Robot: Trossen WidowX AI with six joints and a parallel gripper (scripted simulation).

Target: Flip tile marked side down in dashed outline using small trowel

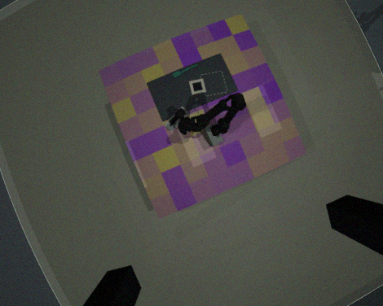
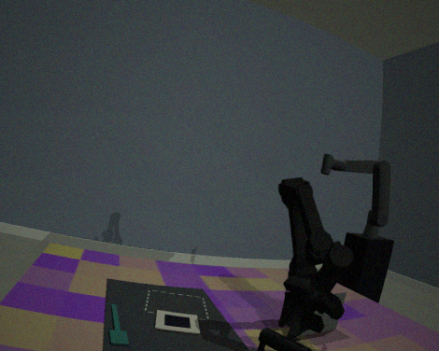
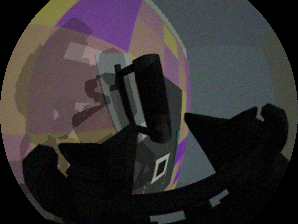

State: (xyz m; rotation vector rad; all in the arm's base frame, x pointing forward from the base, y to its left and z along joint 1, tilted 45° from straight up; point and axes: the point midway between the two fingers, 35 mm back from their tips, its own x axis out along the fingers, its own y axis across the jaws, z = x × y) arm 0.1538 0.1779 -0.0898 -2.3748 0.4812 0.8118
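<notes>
The dark mat lies 220 mm ahead of my gripper tip, 170 mm to the right of it and 110 mm below it. Also, from my gripper tip: trowel (350 mm ahead, 140 mm to the right, 80 mm below); then white tile (210 mm to the right, 200 mm ahead, 80 mm below).
</notes>
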